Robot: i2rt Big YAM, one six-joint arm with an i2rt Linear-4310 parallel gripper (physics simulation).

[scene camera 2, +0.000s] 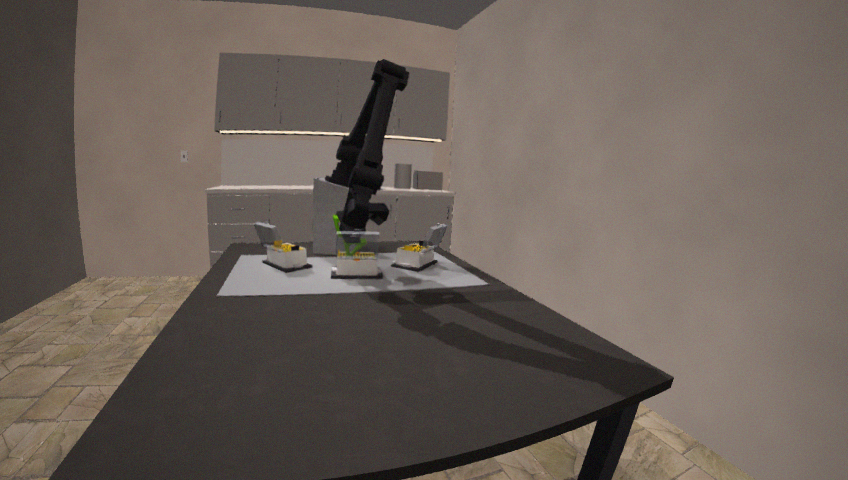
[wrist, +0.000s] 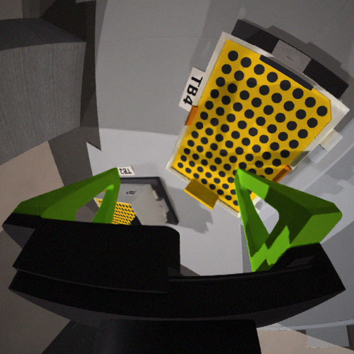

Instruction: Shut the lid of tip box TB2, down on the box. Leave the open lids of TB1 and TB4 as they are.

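Where they show: gripper, fingertip midpoint: (scene camera 2: 344, 246); arm's base at its link origin: (scene camera 2: 340, 184).
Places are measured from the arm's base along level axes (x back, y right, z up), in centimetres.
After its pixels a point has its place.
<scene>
In the wrist view, box TB2 (wrist: 145, 199) is small, at the lower left; my left finger partly covers it and its lid cannot be made out. Box TB4 (wrist: 250, 107), with a yellow dotted rack, is larger, at the upper right. My gripper (scene camera 2: 346, 239) {y 3.6, x -32.2, z -18.0 cm} (wrist: 176, 174) is open and empty; its right fingertip overlaps TB4's lower end in the picture. In the scene view, a left box (scene camera 2: 287, 257) {y 21.6, x -28.7, z -21.9 cm}, a middle box (scene camera 2: 357, 267) {y 1.0, x -39.7, z -22.9 cm} and a right box (scene camera 2: 413, 258) {y -19.4, x -33.2, z -22.5 cm} all have raised lids. Their labels cannot be read there. The gripper shows through the middle box's clear lid (scene camera 2: 371, 242) {y -2.0, x -44.1, z -14.5 cm}.
The boxes stand on a pale mat (scene camera 2: 249, 287) {y 33.0, x -44.5, z -26.1 cm} on a dark table (scene camera 2: 285, 368) {y 24.4, x -87.7, z -26.4 cm}. A grey pedestal (scene camera 2: 324, 220) {y 6.8, x -6.5, z -13.4 cm} (wrist: 40, 95) stands behind the mat. A beige wall (scene camera 2: 654, 178) is on the right of the scene view, with kitchen cabinets (scene camera 2: 249, 95) at the back.
</scene>
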